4 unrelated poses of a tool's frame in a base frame.
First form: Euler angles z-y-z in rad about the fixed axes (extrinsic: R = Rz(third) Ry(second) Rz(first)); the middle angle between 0 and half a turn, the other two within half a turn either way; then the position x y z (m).
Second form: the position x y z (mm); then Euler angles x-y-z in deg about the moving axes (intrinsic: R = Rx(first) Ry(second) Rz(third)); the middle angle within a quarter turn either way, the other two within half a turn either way. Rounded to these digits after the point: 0 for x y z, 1 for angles.
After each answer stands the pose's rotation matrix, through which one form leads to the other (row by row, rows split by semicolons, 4 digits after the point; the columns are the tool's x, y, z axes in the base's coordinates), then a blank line. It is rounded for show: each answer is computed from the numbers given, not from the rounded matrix.
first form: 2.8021 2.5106 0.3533 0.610 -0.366 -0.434
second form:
610 -366 -434 -165.8 33.6 -44.0
0.5991 0.5785 0.5535; 0.5759 -0.7917 0.2041; 0.5563 0.1965 -0.8074

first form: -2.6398 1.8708 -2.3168 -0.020 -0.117 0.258
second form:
-20 -117 258 112.8 -40.4 134.0
-0.5291 -0.5474 -0.6484; 0.1362 0.6994 -0.7016; 0.8376 -0.4595 -0.2955

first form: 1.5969 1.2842 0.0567 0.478 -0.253 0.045
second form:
478 -253 45 -10.9 73.3 102.8
-0.0640 -0.2807 0.9577; 0.9976 -0.0421 0.0544; 0.0250 0.9589 0.2827

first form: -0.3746 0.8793 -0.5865 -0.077 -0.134 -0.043
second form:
-77 -134 -43 33.8 39.9 -67.6
0.2918 0.7094 0.6416; -0.6332 0.6460 -0.4263; -0.7169 -0.2819 0.6377

